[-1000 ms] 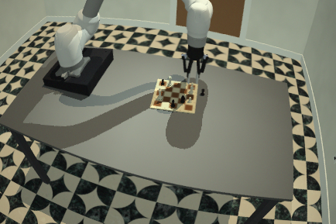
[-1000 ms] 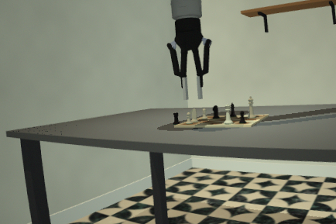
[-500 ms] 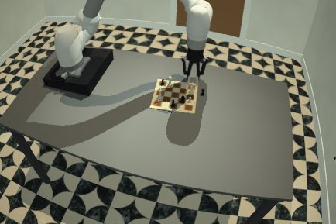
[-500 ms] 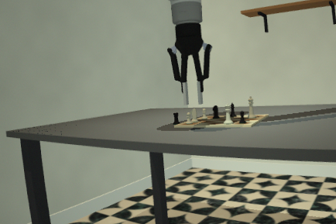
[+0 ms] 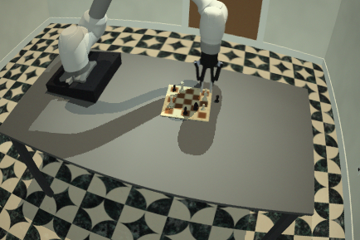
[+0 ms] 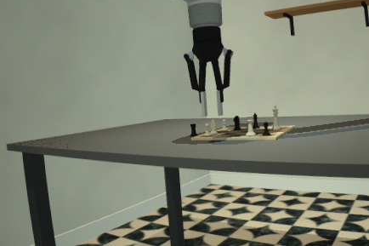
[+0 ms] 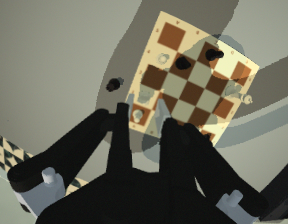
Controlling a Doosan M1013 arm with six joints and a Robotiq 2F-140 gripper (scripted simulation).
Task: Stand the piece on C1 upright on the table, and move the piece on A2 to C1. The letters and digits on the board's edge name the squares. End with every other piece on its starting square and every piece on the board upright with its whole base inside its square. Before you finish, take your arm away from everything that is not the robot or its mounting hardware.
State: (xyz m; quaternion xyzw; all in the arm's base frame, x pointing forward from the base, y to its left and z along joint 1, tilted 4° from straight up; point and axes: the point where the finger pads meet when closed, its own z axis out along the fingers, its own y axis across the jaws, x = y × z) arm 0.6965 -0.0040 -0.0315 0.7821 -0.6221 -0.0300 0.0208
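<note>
My hand is 8 cm past the chessboard, 8 cm above it and 4 cm to the left of it.
</note>
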